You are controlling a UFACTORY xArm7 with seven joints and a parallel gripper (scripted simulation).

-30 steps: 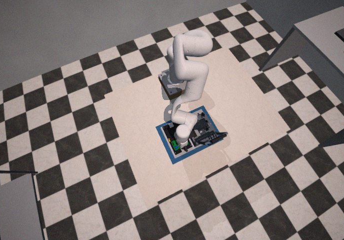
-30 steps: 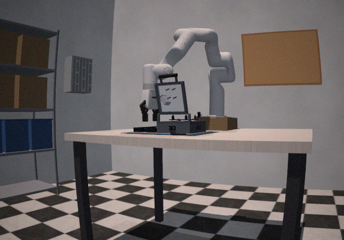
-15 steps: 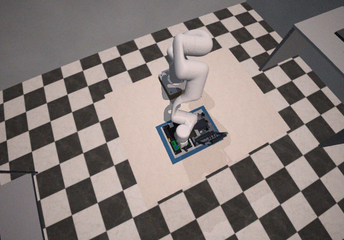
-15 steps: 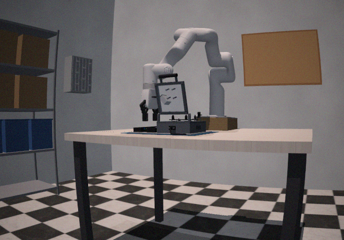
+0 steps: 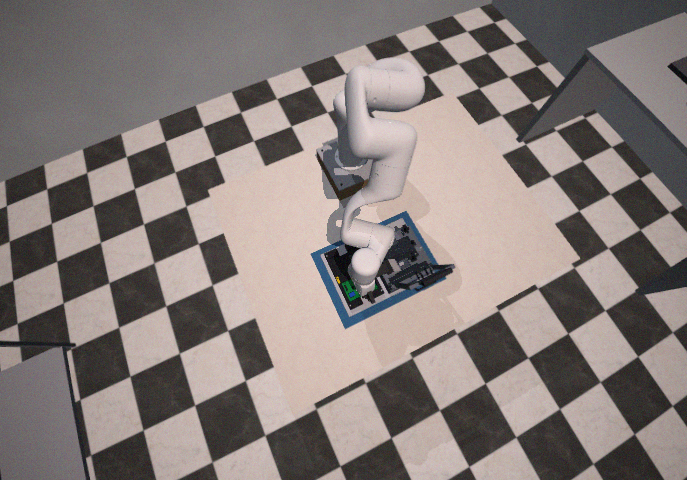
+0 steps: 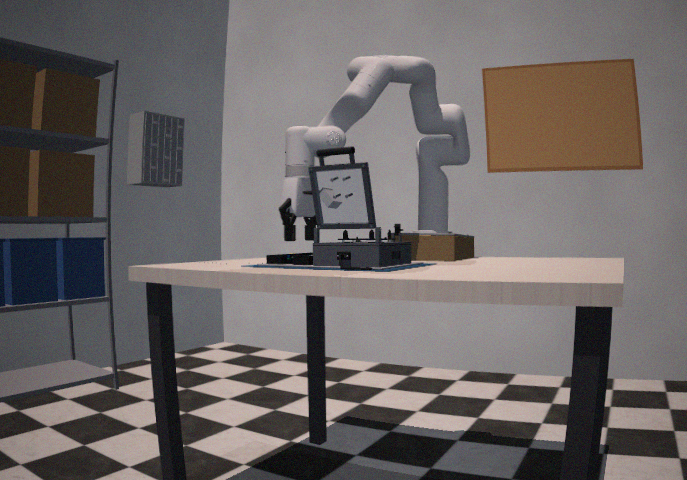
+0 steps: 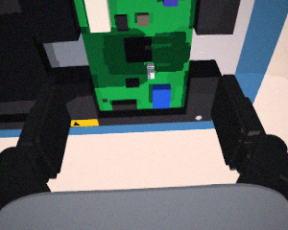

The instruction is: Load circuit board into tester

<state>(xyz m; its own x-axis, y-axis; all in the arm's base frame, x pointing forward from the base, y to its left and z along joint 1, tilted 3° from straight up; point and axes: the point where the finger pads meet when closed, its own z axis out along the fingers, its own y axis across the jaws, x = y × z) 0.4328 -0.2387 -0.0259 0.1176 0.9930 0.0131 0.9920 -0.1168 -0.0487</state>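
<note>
My gripper is now 5 cm above the green circuit board. The rest, counted from my hand: tester lid: 10 cm ahead, 16 cm to the left, 11 cm above; latch hook: 7 cm behind, 24 cm to the left, 2 cm above.
</note>
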